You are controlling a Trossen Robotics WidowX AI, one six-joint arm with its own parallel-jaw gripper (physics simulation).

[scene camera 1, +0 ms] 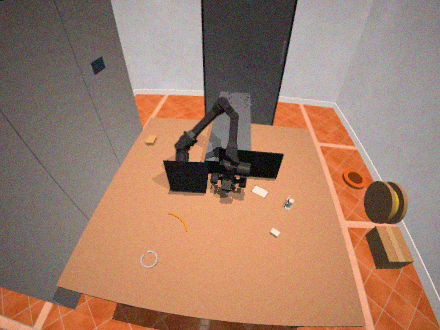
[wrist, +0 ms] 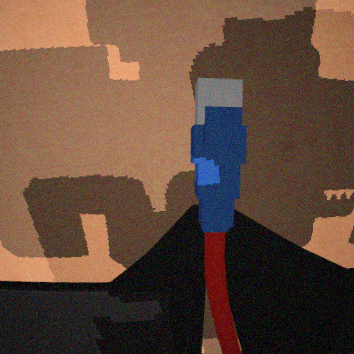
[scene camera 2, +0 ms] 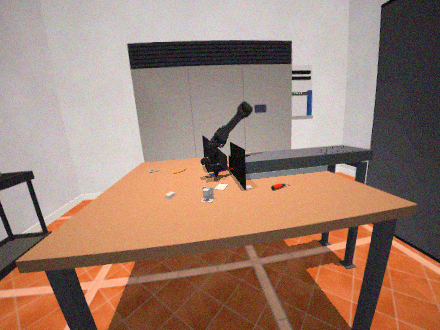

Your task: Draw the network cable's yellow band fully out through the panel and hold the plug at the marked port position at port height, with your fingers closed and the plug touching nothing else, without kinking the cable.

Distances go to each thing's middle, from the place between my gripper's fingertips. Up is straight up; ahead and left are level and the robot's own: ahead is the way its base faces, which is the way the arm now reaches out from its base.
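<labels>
The blue plug (wrist: 217, 138) is 2 cm above my hand, and it's also 3 cm to the right of the hand and 1 cm behind it.
</labels>
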